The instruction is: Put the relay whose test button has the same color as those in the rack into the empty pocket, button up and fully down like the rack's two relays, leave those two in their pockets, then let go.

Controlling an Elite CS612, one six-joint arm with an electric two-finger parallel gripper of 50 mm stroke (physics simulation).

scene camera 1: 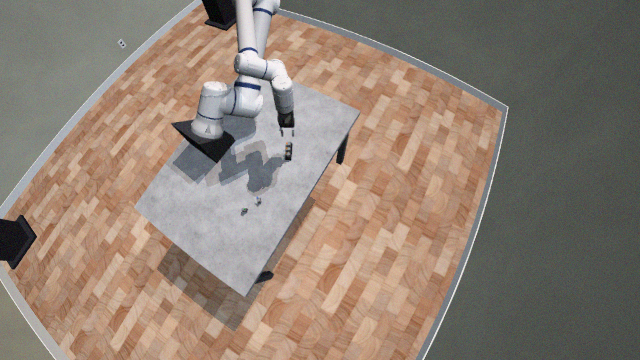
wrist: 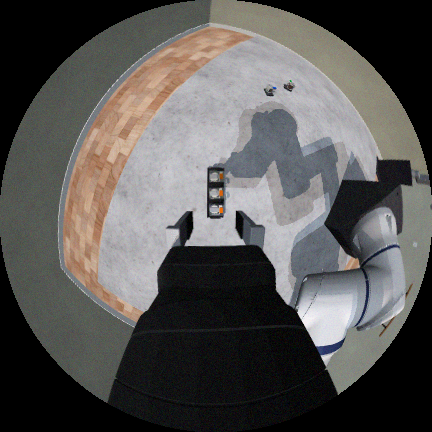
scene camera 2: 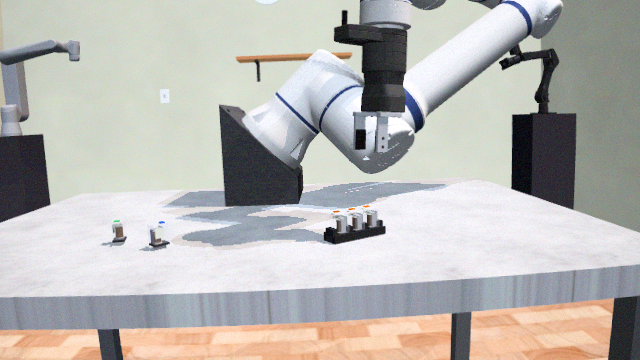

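Pixels of known places: gripper, fingertip midpoint: [scene camera 1: 287,135] [wrist: 213,219] [scene camera 2: 369,150]; arm's base, link origin: [scene camera 1: 206,130] [wrist: 372,229] [scene camera 2: 268,143].
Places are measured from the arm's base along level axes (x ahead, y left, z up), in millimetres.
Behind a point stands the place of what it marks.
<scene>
The black rack [scene camera 1: 288,159] @[x 463, y 135, z -141 mm] [scene camera 2: 331,237] @[x 452, y 136, z -139 mm] [wrist: 209,186] stands on the table. Three upright relays with orange test buttons fill its pockets: one [scene camera 2: 341,224] @[x 468, y 152, z -113 mm] [wrist: 215,176] @[x 455, y 152, z -97 mm], a middle one [scene camera 2: 356,221] @[x 454, y 178, z -113 mm] [wrist: 215,193] @[x 438, y 179, z -97 mm] and one at the other end [scene camera 2: 371,218] @[x 437, y 206, z -113 mm] [wrist: 215,209] @[x 423, y 204, z -97 mm]. Their tops look about level in scene camera 2; the pocket bottoms are hidden. My gripper [scene camera 1: 287,133] @[x 432, y 206, z 3 mm] [scene camera 2: 371,140] @[x 432, y 206, z 3 mm] [wrist: 213,219] @[x 432, y 206, z 3 mm] is open and empty, high above the rack's end, apart from the relays.
A relay with a blue button [scene camera 1: 258,201] @[x 473, y -161, z -104 mm] [scene camera 2: 157,235] @[x 475, y -150, z -118 mm] [wrist: 270,90] @[x 460, y -138, z -112 mm] and a relay with a green button [scene camera 1: 244,211] @[x 438, y -247, z -106 mm] [scene camera 2: 118,231] @[x 438, y -232, z -118 mm] [wrist: 289,86] @[x 423, y -227, z -119 mm] stand on the table [scene camera 1: 200,215] @[x 214, y -409, z -144 mm] [scene camera 2: 250,270] @[x 593, y 16, z -144 mm] [wrist: 165,150] @[x 584, y 149, z -144 mm], away from the rack. The arm's black base [scene camera 2: 260,175] @[x 103, y -15, z -70 mm] stands behind.
</scene>
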